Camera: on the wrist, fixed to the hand. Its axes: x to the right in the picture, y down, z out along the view.
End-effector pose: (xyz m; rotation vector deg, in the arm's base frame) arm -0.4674 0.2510 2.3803 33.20 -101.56 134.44
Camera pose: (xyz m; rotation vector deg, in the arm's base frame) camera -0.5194 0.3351 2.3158 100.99 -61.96 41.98
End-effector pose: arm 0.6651 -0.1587 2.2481 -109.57 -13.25 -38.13
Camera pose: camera 0.6621 -0.2767 2.2468 113.82 120.66 61.09
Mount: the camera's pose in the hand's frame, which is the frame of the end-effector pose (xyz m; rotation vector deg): 0.0130 0.0506 -0.1059 -26.38 -34.12 -87.07
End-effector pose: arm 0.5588 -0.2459 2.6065 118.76 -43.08 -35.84
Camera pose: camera 0.6228 -0.2231 2.7031 95.82 47.88 -115.54
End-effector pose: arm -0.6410 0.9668 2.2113 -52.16 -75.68 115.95
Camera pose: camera -0.5704 1.0167 2.1309 34.56 -108.39 42.02
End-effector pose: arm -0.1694 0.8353 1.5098 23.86 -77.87 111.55
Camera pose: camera -0.2002 0.9268 1.4418 76.72 -63.79 14.28
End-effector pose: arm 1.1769 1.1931 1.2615 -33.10 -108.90 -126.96
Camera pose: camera 1.1645 1.0824 1.3006 -11.38 54.88 81.34
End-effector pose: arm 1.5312 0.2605 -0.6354 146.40 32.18 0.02
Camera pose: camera 1.5514 0.2780 -0.5204 62.05 100.96 -54.70
